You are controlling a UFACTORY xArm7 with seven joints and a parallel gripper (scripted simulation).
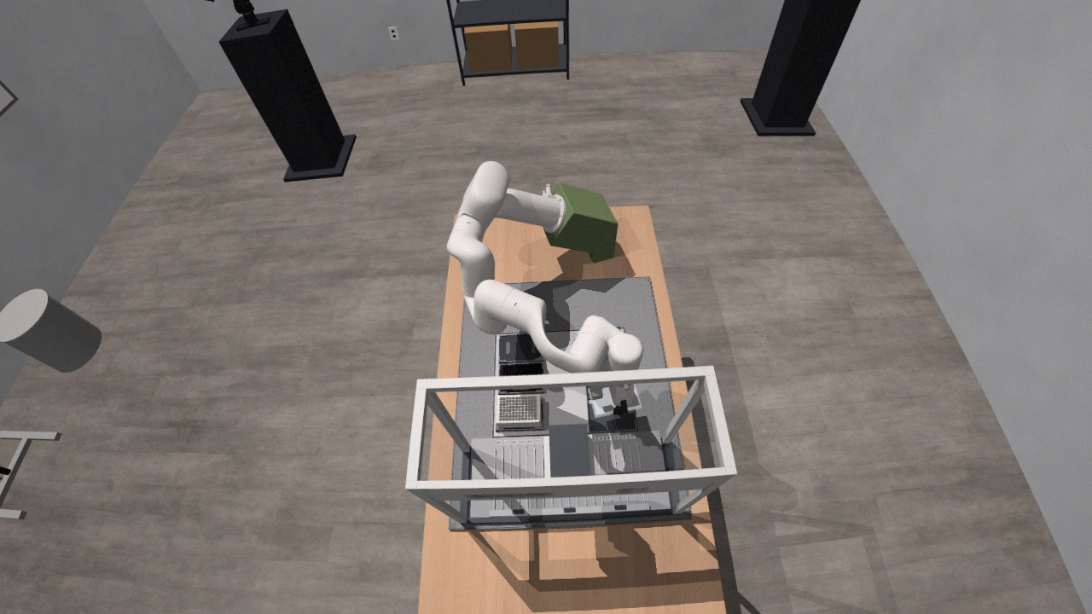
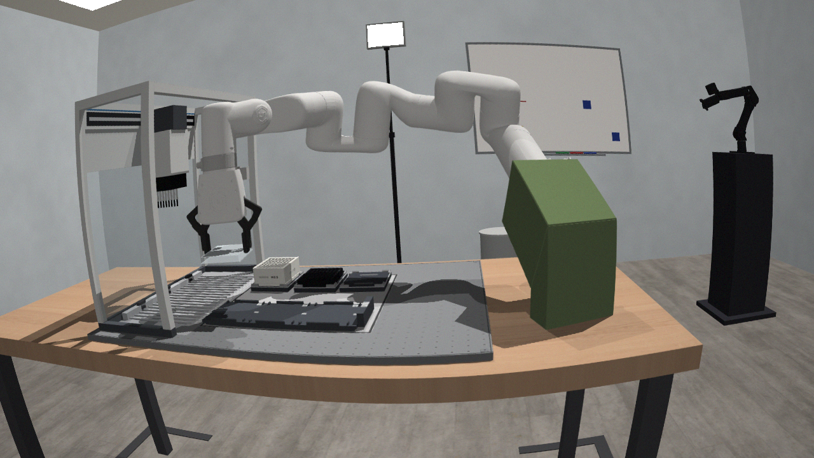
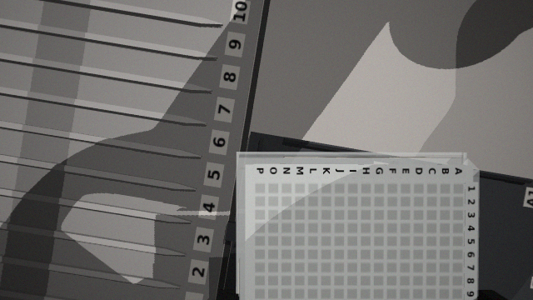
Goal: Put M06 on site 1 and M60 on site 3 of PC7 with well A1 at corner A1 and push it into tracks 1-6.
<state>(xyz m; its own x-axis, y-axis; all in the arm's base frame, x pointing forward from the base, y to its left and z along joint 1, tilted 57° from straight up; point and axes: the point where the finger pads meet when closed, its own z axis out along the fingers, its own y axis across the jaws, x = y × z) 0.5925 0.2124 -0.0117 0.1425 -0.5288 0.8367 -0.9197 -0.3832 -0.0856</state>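
Now: the 384-well plate M60 1 cm below my hand. From my hand the other things lie so: black 96-well plate M06: 26 cm to the right, 12 cm below, 12 cm behind; then white deep-well block M09: 27 cm to the right, 11 cm below, 1 cm behind; then dark plate carrier PC7: 12 cm below, 11 cm behind.
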